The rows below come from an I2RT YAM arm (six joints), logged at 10 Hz.
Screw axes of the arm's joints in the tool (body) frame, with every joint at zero. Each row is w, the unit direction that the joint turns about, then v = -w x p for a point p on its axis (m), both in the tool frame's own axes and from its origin. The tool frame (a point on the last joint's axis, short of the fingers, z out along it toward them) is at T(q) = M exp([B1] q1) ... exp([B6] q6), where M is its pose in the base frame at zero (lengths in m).
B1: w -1 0 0 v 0 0.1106 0
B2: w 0 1 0 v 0.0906 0 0.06
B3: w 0 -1 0 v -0.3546 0 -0.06
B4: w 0 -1 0 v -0.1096 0 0
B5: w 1 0 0 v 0 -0.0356 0
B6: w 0 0 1 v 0 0 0
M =
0 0 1 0.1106
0 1 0 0
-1 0 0 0.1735
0 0 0 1
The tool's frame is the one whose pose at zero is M.
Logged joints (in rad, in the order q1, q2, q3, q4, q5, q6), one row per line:
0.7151, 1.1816, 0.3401, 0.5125, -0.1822, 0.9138
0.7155, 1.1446, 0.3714, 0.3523, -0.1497, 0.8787
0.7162, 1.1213, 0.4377, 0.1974, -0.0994, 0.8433
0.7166, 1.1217, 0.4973, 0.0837, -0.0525, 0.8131
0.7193, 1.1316, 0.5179, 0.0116, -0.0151, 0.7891
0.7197, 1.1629, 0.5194, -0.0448, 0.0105, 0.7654
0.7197, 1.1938, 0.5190, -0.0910, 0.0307, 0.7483
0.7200, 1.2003, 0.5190, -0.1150, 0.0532, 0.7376
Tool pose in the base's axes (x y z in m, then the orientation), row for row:
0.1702, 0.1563, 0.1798, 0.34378, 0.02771, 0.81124, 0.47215
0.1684, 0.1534, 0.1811, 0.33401, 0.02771, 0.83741, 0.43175
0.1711, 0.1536, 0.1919, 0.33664, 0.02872, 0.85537, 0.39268
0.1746, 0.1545, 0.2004, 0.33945, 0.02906, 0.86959, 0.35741
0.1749, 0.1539, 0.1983, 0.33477, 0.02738, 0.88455, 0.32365
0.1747, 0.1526, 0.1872, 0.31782, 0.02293, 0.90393, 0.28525
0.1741, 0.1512, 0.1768, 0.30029, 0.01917, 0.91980, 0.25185
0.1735, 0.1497, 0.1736, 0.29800, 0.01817, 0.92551, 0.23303
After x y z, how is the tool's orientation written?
As a quaternion, w x y z.
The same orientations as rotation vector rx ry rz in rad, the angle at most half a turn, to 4 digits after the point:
0.0720, 2.1077, 1.2267
0.0723, 2.1860, 1.1270
0.0749, 2.2300, 1.0237
0.0757, 2.2640, 0.9305
0.0714, 2.3082, 0.8445
0.0603, 2.3784, 0.7505
0.0509, 2.4412, 0.6684
0.0483, 2.4592, 0.6192

